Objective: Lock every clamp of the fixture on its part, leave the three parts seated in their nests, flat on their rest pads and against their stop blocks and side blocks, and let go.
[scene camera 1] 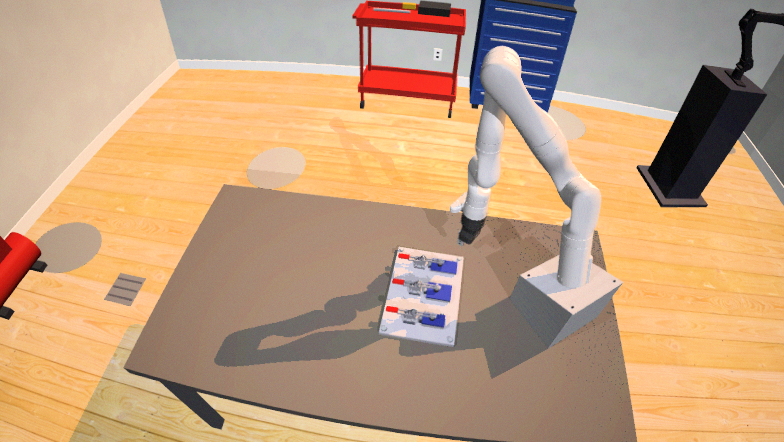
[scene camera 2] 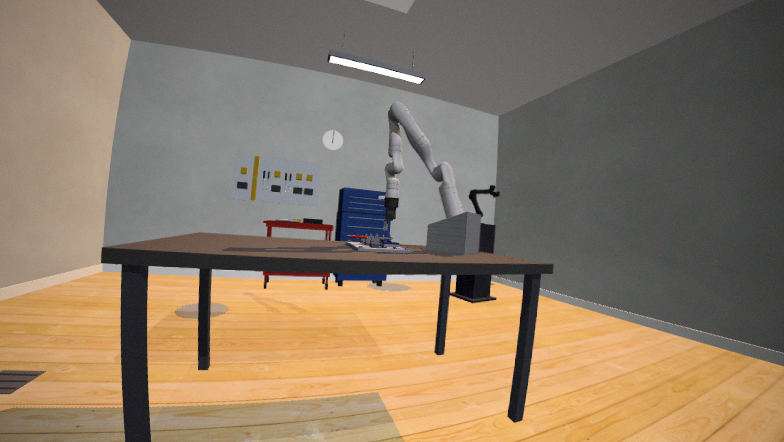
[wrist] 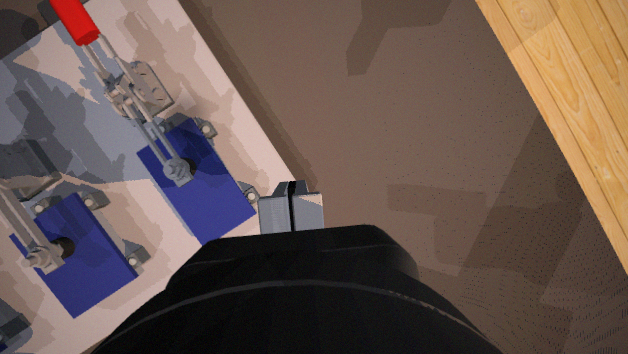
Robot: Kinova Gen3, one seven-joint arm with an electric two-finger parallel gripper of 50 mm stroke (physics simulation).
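Frame: origin at the arm's base, x back, y left, z down, level; centimetres.
Where they show: gripper, fingertip midpoint: (scene camera 1: 460, 243) (scene camera 2: 385, 230) (wrist: 294, 198); arm's base at its link origin: (scene camera 1: 571, 278) (scene camera 2: 455, 219).
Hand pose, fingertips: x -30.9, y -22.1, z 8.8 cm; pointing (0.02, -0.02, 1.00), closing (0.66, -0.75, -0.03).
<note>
Things, the pixels of their top centre, and the offset from my fingertips. Level surfaces: height alone.
- white fixture plate at its top centre: (wrist: 55, 202) (scene camera 1: 424, 292) (scene camera 2: 375, 245) dx -13.2, dy +14.5, dz +7.3 cm
- far part at its top centre: (wrist: 196, 184) (scene camera 1: 444, 265) dx -5.6, dy +4.9, dz +5.7 cm
- middle part at its top centre: (wrist: 72, 257) (scene camera 1: 439, 291) dx -8.5, dy +15.5, dz +5.2 cm
- brown table at its surface level: dz +8.8 cm
The white fixture plate (scene camera 1: 417, 332) (wrist: 165, 212) carries three blue parts. The far part (scene camera 1: 451, 269) (wrist: 215, 202), middle part (scene camera 1: 442, 295) (wrist: 90, 285) and near part (scene camera 1: 438, 323) look flat. Their clamp arms reach over them, and the red handles (scene camera 1: 404, 256) (scene camera 1: 398, 281) (scene camera 1: 391, 309) lie low, pointing away from the robot base. In the wrist view, the far part's long edge runs along two side blocks (wrist: 206, 129) (wrist: 250, 195); contact at the pads and stop blocks is unclear. My gripper (scene camera 1: 461, 242) (scene camera 2: 385, 225) (wrist: 294, 198) is shut and empty, above and beside the plate's far robot-side corner.
The fixture is on the brown table (scene camera 1: 285, 247) (scene camera 2: 186, 244). The robot's grey base block (scene camera 1: 568, 301) (scene camera 2: 452, 233) stands to its right. A red cart (scene camera 1: 406, 82) and a blue drawer cabinet (scene camera 1: 524, 41) stand beyond the table.
</note>
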